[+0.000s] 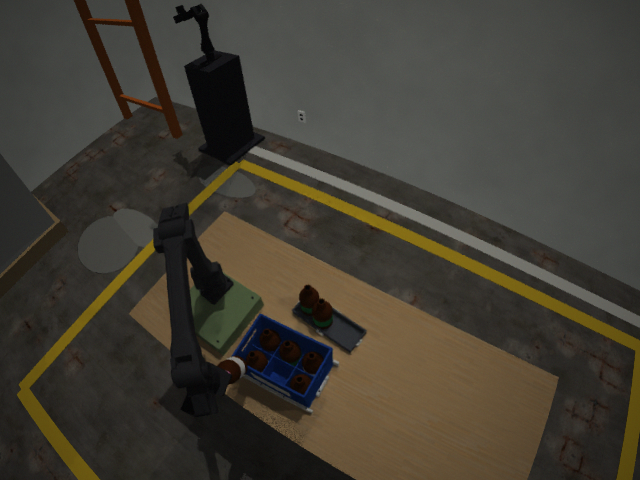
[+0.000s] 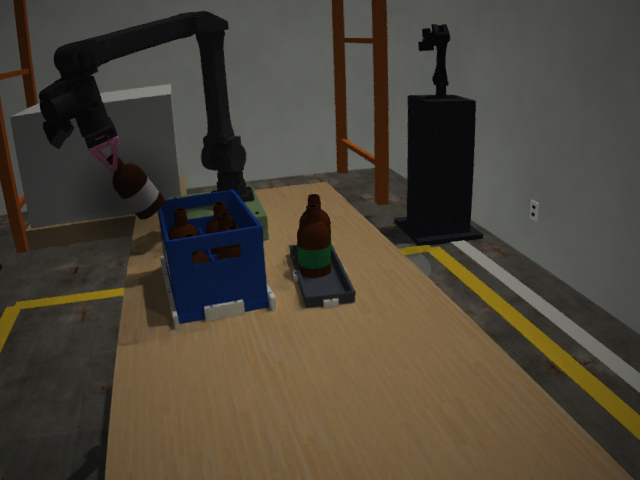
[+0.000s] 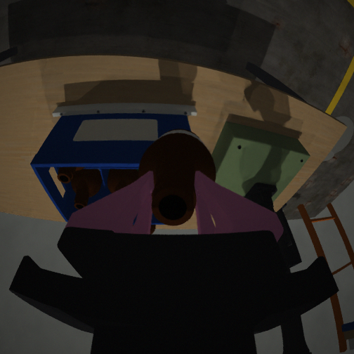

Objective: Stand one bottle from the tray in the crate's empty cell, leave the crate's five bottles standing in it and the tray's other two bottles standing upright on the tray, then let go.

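Places are measured from the arm's base along level axes (x up, y right, z ahead), in millimetres.
Where they show: gripper, fingertip midpoint: [image 1: 221, 379] [image 2: 113, 169]; arm's base, origin of the base link: [image 1: 216, 288].
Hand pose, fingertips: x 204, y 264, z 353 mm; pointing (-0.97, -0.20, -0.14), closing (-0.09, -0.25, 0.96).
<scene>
Each offset is from my fingertips to the centre of the thing. "spot": to the spot under its first point.
My gripper [image 1: 222, 374] [image 2: 114, 164] [image 3: 173, 178] is shut on the neck of a brown bottle with a white label {dx -40, dy -32, dz -15 mm} [image 1: 238, 366] [image 2: 142, 196] [image 3: 177, 155]. The bottle is tilted, its base slanting down towards the rim of the blue crate {dx -191, dy -188, dz +53 mm} [image 1: 310, 394] [image 2: 217, 284] [image 3: 60, 145] at a corner on the arm-base side; contact is unclear. Several brown bottles stand in the crate. Its empty cell {spot: dx -271, dy -167, dz +38 mm} [image 1: 280, 371] is the middle one of the row farther from the tray {spot: dx -274, dy -428, dz +145 mm} [image 1: 346, 333] [image 2: 330, 287]. Two green-labelled bottles {dx -196, dy -440, dz -30 mm} [image 1: 308, 297] {dx -196, dy -422, dz +41 mm} [image 1: 322, 313] [image 2: 314, 242] stand upright at one end of the tray.
The arm's green base plate [image 1: 227, 317] [image 3: 255, 155] lies beside the crate. White brackets {spot: dx -261, dy -209, dz +199 mm} [image 2: 224, 310] stand along the crate's foot. The wooden table's edge [image 1: 330, 467] runs close to the crate. A black pedestal [image 1: 220, 103] [image 2: 440, 165] with another arm stands on the floor beyond the table.
</scene>
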